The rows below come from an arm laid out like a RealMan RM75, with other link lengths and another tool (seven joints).
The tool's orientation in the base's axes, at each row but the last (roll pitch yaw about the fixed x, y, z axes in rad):
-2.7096 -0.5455 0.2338
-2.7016 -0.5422 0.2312
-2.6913 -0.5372 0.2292
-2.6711 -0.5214 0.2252
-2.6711 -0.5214 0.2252
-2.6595 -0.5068 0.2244
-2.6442 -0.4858 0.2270
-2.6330 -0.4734 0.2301
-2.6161 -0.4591 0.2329
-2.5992 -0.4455 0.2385
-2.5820 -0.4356 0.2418
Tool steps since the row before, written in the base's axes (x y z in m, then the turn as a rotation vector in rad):
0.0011 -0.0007 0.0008 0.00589 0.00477 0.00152
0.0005 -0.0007 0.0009 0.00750 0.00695 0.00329
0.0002 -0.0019 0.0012 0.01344 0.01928 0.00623
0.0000 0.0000 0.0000 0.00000 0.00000 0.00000
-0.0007 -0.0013 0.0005 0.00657 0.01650 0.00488
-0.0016 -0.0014 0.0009 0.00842 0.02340 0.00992
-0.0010 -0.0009 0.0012 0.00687 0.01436 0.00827
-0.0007 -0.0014 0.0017 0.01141 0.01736 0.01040
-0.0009 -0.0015 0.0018 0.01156 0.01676 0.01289
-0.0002 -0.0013 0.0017 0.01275 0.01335 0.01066
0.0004 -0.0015 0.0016 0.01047 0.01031 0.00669
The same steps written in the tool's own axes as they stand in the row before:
0.0012 0.0008 -0.0006 0.00663 -0.00203 0.00341
0.0007 0.0005 -0.0009 0.00932 -0.00381 0.00375
0.0004 0.0012 -0.0019 0.01820 -0.01259 0.01007
0.0000 0.0000 0.0000 0.00000 0.00000 0.00000
-0.0006 0.0006 -0.0013 0.01118 -0.01267 0.00733
-0.0012 0.0001 -0.0020 0.01654 -0.01956 0.00779
-0.0005 -0.0002 -0.0017 0.01264 -0.01222 0.00358
-0.0001 0.0001 -0.0023 0.01815 -0.01365 0.00488
-0.0003 0.0000 -0.0025 0.01926 -0.01424 0.00264
0.0003 0.0001 -0.0021 0.01862 -0.01004 0.00264
0.0007 0.0006 -0.0020 0.01428 -0.00675 0.00336

